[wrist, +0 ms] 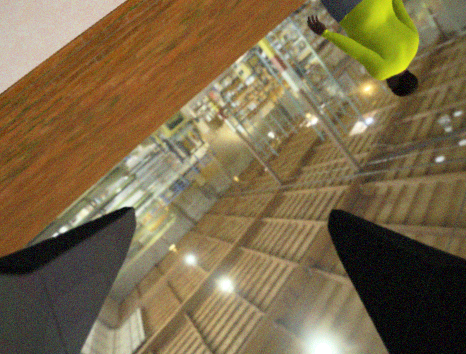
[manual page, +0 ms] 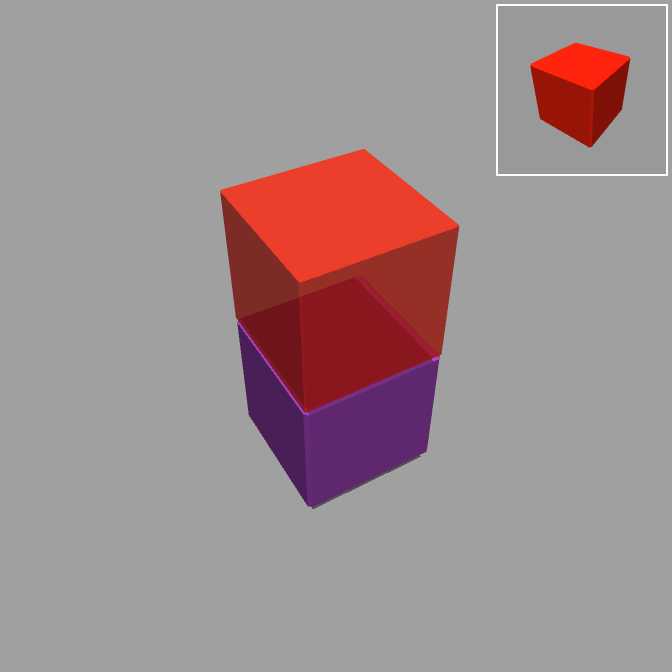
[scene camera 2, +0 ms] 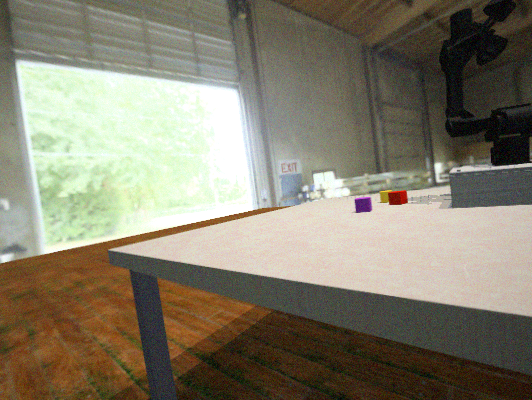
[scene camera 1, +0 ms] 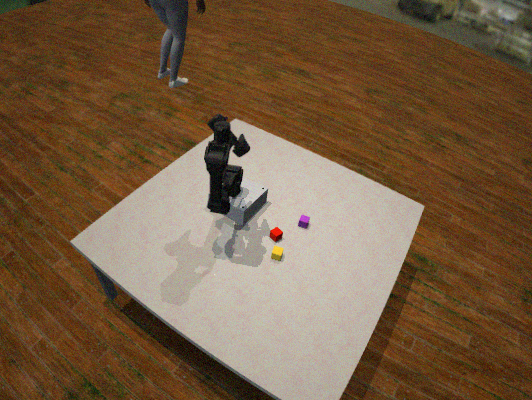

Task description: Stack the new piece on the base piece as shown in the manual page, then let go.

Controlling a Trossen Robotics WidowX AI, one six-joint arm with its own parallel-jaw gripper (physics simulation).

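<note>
A red cube, a yellow cube and a purple cube sit apart on the white table. None is stacked on another. In scene camera 2 the red cube partly covers the yellow one. Which is the base piece and which the new piece I cannot tell. My gripper is wide open and empty. It is raised high above the table, away from the cubes, and in the wrist view it points past the table's edge. No cube shows in the wrist view.
The black arm stands on a grey base block beside the cubes. Its shadow falls across the table. A person stands on the wooden floor beyond the table.
</note>
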